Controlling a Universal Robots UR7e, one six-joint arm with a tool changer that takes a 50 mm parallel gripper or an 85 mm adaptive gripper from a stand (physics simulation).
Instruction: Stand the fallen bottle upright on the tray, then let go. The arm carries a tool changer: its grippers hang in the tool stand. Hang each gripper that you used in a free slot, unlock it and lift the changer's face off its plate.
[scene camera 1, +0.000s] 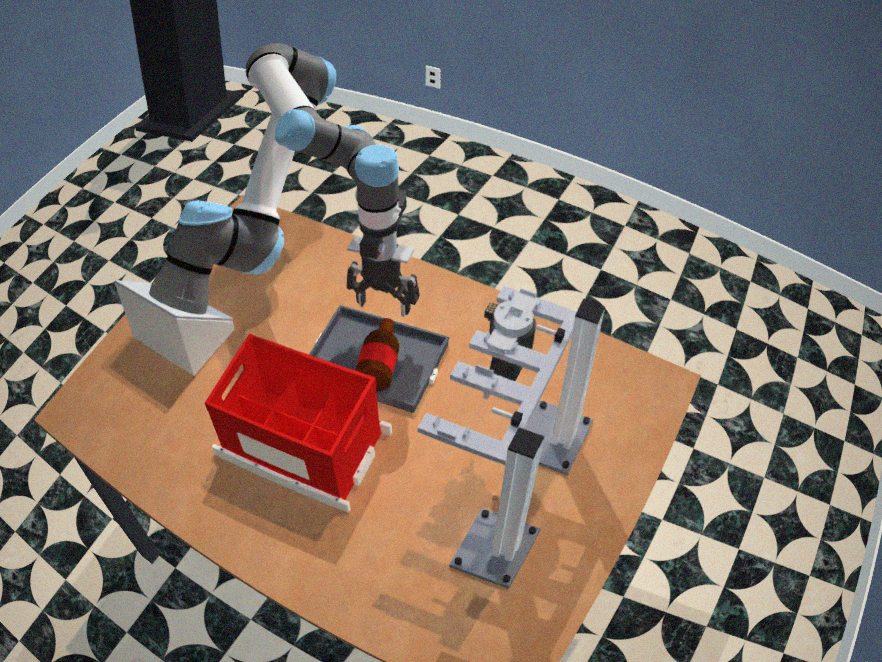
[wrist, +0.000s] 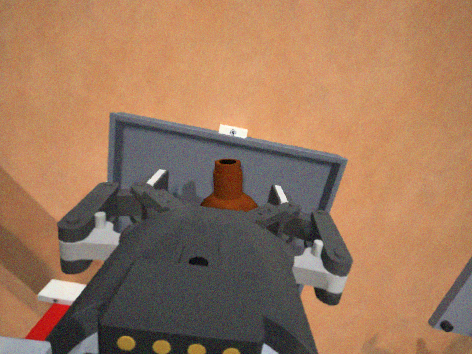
Observation:
In view: a brown bottle (scene camera 1: 378, 356) and an adaptive gripper (scene camera 1: 383, 274).
The brown bottle also shows in the wrist view (wrist: 227, 177). The adaptive gripper shows as well in the wrist view (wrist: 180, 271).

